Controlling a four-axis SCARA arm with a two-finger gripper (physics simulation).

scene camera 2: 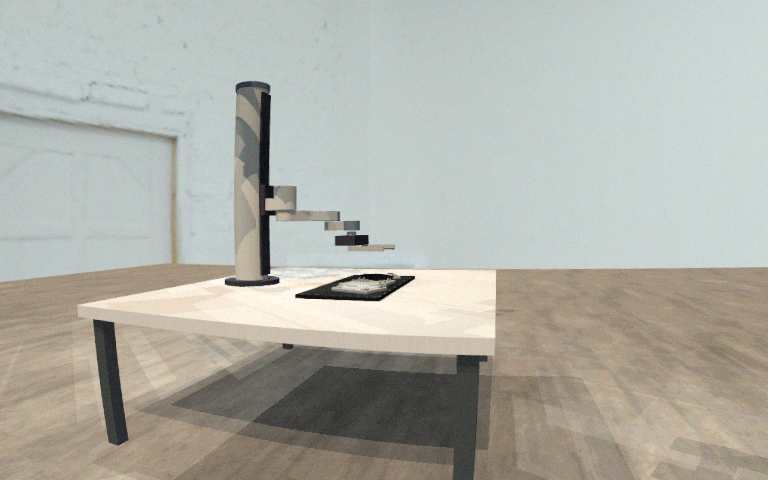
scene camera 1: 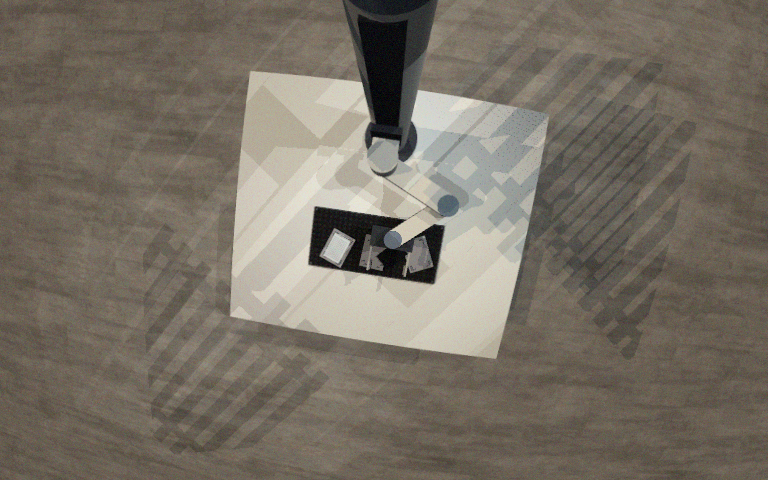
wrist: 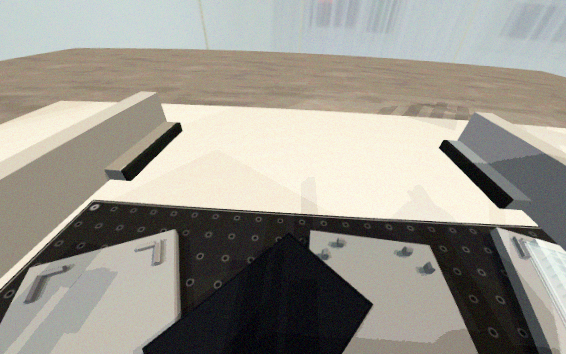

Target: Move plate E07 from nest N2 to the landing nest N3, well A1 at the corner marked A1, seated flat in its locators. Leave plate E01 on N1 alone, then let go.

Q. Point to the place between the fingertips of my gripper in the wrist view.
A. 310,119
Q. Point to a grey nest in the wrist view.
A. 534,301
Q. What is my gripper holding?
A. Nothing.
